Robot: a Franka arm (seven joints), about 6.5 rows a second.
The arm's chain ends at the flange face. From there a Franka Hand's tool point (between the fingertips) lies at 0.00 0.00 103.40 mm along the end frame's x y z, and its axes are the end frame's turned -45 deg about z.
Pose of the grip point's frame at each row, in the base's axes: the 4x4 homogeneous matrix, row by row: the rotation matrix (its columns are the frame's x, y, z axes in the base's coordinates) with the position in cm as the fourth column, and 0 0 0 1 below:
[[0.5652 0.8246 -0.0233 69.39], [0.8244 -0.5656 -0.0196 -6.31], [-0.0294 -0.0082 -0.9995 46.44], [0 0 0 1]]
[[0.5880 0.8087 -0.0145 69.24], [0.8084 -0.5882 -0.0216 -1.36], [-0.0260 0.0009 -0.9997 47.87], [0 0 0 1]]
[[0.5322 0.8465 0.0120 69.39], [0.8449 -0.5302 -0.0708 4.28], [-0.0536 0.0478 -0.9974 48.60], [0 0 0 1]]
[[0.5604 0.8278 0.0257 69.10], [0.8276 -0.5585 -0.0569 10.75], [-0.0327 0.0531 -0.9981 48.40], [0 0 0 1]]
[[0.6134 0.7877 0.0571 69.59], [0.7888 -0.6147 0.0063 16.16], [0.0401 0.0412 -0.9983 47.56], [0 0 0 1]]
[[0.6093 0.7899 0.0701 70.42], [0.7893 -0.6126 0.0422 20.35], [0.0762 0.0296 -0.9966 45.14], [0 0 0 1]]
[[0.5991 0.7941 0.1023 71.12], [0.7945 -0.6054 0.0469 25.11], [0.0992 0.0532 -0.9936 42.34], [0 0 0 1]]
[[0.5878 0.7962 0.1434 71.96], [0.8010 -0.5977 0.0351 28.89], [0.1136 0.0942 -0.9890 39.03], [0 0 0 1]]
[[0.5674 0.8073 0.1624 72.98], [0.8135 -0.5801 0.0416 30.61], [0.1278 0.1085 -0.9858 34.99], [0 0 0 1]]
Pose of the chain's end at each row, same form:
[[0.9827 0.1834 -0.0233 69.63], [0.1830 -0.9829 -0.0196 -6.11], [-0.0266 0.0150 -0.9995 56.77], [0 0 0 1]]
[[0.9876 0.1561 -0.0145 69.39], [0.1557 -0.9875 -0.0216 -1.14], [-0.0177 0.0190 -0.9997 58.21], [0 0 0 1]]
[[0.9749 0.2222 0.0120 69.27], [0.2225 -0.9723 -0.0708 5.01], [-0.0041 0.0717 -0.9974 58.91], [0 0 0 1]]
[[0.9816 0.1891 0.0257 68.83], [0.1903 -0.9801 -0.0569 11.34], [0.0144 0.0607 -0.9981 58.72], [0 0 0 1]]
[[0.9907 0.1232 0.0571 69.00], [0.1231 -0.9924 0.0063 16.09], [0.0575 0.0008 -0.9983 57.88], [0 0 0 1]]
[[0.9894 0.1277 0.0701 69.70], [0.1249 -0.9913 0.0422 19.91], [0.0748 -0.0330 -0.9966 55.44], [0 0 0 1]]
[[0.9851 0.1379 0.1023 70.06], [0.1337 -0.9899 0.0469 24.63], [0.1078 -0.0325 -0.9936 52.61], [0 0 0 1]]
[[0.9786 0.1474 0.1434 70.48], [0.1438 -0.9890 0.0351 28.53], [0.1469 -0.0137 -0.9890 49.26], [0 0 0 1]]
[[0.9721 0.1696 0.1624 71.30], [0.1650 -0.9854 0.0416 30.18], [0.1671 -0.0136 -0.9858 45.18], [0 0 0 1]]

